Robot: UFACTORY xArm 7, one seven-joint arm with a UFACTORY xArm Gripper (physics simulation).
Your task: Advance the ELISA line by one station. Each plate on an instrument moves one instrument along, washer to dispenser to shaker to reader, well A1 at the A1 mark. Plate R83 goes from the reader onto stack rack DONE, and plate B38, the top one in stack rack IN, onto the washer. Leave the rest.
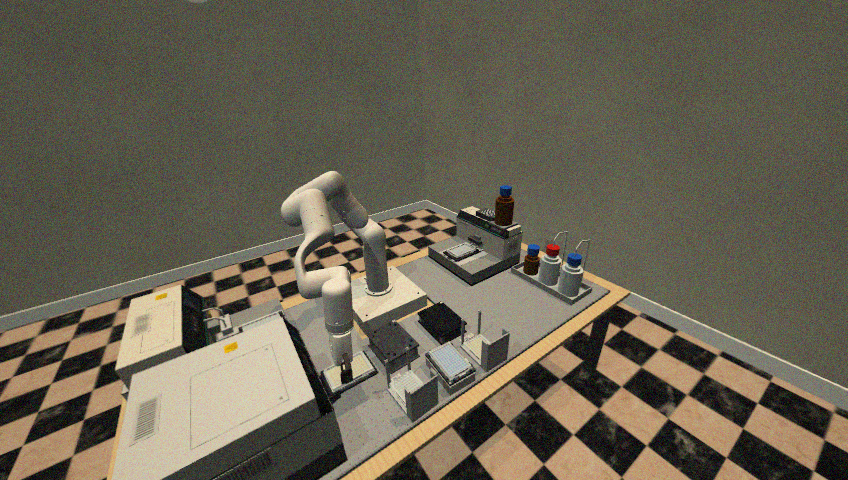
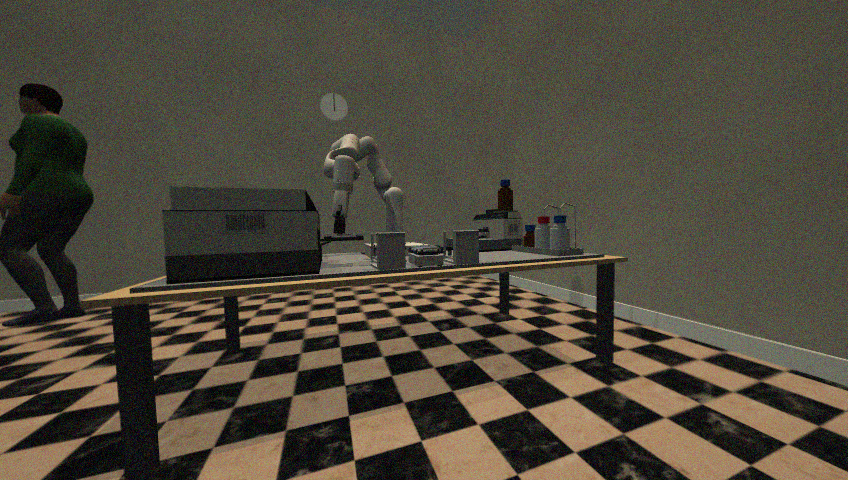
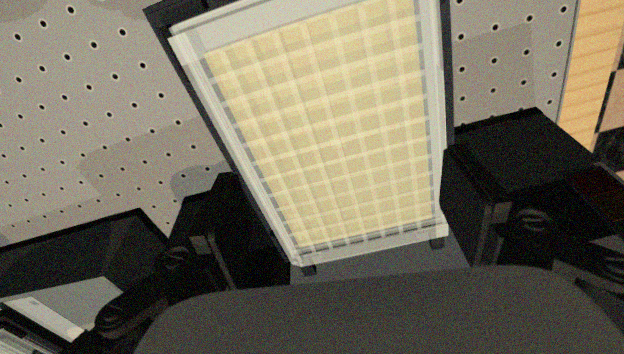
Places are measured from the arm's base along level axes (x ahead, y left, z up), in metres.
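Pixels of known places: gripper, fingertip midpoint: (image 1: 343, 370) (image 2: 339, 233) (image 3: 341, 187); arm's base, link origin: (image 1: 378, 288).
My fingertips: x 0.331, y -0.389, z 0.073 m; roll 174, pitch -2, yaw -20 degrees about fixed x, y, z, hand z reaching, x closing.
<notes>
Ahead of a thing's pixels: the offset from my fingertips to its top centre. "pt": to the spot under its first point.
A yellow-welled plate {dx +0.007, dy +0.013, dz +0.001 m} (image 1: 359, 366) (image 3: 332, 116) lies on the reader's pulled-out tray {pt dx +0.034, dy -0.048, dz +0.001 m} (image 1: 335, 387) (image 2: 343, 236), beside the big grey reader {dx -0.054, dy -0.266, dz +0.145 m} (image 1: 246, 381) (image 2: 246, 224). My gripper (image 1: 346, 376) (image 2: 338, 225) (image 3: 341, 187) is open. It stands straight over this plate, one finger on each long side, with nothing between the fingers. A clear plate {dx -0.221, dy +0.849, dz -0.030 m} (image 1: 461, 250) sits on the washer {pt dx -0.080, dy +0.893, dz -0.059 m} (image 1: 489, 259) at the far side. A blue-tinted plate {dx +0.171, dy +0.281, dz -0.056 m} (image 1: 450, 362) rests on a low base between two stack racks {pt dx +0.207, dy +0.110, dz -0.034 m} (image 1: 420, 395) {pt dx +0.268, dy +0.392, dz -0.042 m} (image 1: 494, 350). Plate labels are too small to read.
A dark perforated platform {dx -0.053, dy +0.221, dz -0.055 m} (image 1: 392, 339) and a black block {dx -0.006, dy +0.433, dz -0.073 m} (image 1: 440, 320) stand near the arm's base. A tray with three capped bottles (image 1: 551, 269) stands at the right. A brown bottle {pt dx -0.059, dy +0.963, dz +0.205 m} (image 1: 504, 206) stands on top of the washer. The table's front edge (image 1: 470, 400) is close to the racks.
</notes>
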